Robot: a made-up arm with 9 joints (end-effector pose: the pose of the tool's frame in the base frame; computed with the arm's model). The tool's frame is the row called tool.
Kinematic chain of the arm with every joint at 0, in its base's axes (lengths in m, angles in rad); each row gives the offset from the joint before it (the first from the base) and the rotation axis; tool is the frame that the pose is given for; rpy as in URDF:
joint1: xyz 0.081 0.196 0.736 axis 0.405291 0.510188 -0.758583
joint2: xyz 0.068 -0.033 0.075 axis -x
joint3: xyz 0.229 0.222 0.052 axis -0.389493 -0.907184 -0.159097
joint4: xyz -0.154 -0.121 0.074 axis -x
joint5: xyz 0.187 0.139 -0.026 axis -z
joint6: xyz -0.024 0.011 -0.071 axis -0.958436 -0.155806 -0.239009
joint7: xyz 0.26 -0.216 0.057 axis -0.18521 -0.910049 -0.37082
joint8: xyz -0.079 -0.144 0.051 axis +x
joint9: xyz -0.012 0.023 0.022 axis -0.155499 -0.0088 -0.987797
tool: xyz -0.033 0.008 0.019 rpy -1.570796 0 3.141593
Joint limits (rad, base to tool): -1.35..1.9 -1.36..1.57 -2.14..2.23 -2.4..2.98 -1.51..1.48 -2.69..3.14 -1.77..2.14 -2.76..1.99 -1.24..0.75
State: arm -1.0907 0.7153 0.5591 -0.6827 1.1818 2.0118 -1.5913 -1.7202 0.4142
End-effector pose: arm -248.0 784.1 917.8 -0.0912 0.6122 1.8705
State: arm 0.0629 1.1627 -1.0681 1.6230 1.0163 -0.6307 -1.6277 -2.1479 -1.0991
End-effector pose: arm 674.5 155.5 1024.9 2.0604 0.8490 -0.1137
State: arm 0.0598 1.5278 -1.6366 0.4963 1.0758 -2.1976 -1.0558 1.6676 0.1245
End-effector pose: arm -4.7 -282.9 514.1 -0.5540 -2.1199 -1.3451
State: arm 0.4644 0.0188 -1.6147 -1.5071 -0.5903 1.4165 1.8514 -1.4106 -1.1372
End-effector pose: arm 403.2 99.8 485.8 0.7913 -0.6121 1.6782
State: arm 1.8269 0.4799 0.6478 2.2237 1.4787 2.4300 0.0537 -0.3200 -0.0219
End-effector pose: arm 156.8 -326.9 298.7 0.4368 -2.7451 0.8799
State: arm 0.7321 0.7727 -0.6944 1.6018 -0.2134 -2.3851 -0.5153 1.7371 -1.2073
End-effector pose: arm -101.2 -245.4 444.7 -1.6543 -1.5781 -0.8159
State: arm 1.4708 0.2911 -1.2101 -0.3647 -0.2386 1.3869 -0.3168 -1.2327 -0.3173
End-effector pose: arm 380.8 -308.6 331.9 2.2766 -1.2007 1.1838
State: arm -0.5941 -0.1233 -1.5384 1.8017 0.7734 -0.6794 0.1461 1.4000 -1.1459
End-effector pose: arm 629.6 276.3 939.4 -1.4423 1.8696 -0.1173
